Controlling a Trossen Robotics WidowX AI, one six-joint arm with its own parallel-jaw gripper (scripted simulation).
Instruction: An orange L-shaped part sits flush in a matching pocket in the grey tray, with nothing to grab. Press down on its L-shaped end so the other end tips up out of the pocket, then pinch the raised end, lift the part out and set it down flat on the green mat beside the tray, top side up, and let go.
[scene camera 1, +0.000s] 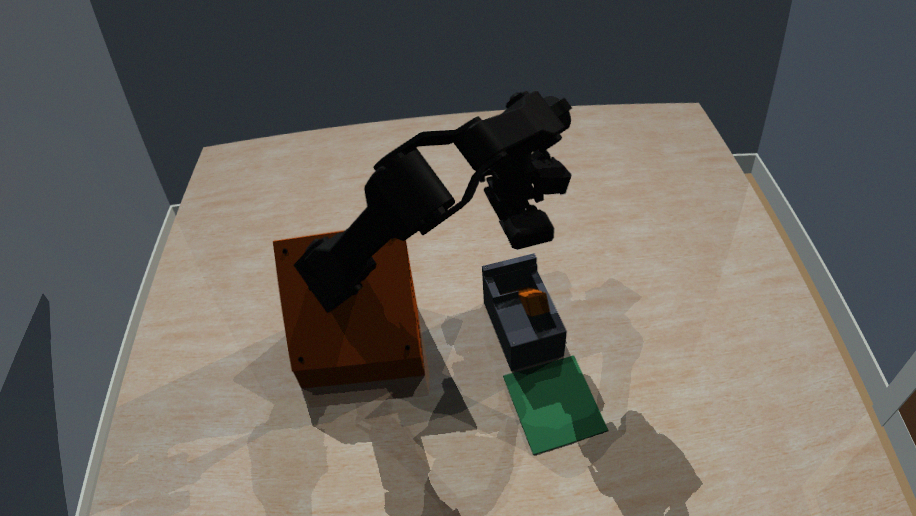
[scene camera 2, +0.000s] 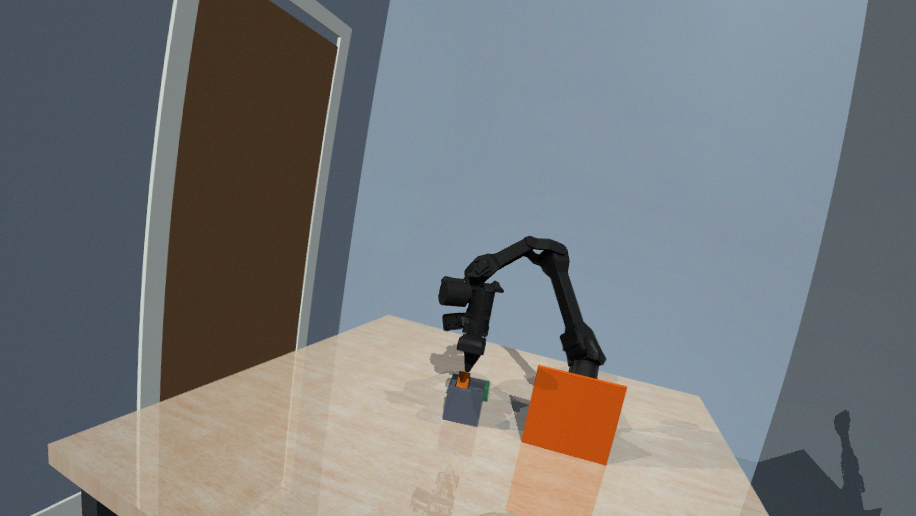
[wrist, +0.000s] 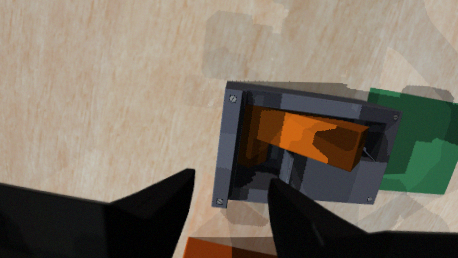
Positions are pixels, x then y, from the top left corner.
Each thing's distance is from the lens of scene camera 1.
gripper (scene camera 1: 513, 239): 99 cm
green mat (scene camera 1: 555, 406): 97 cm
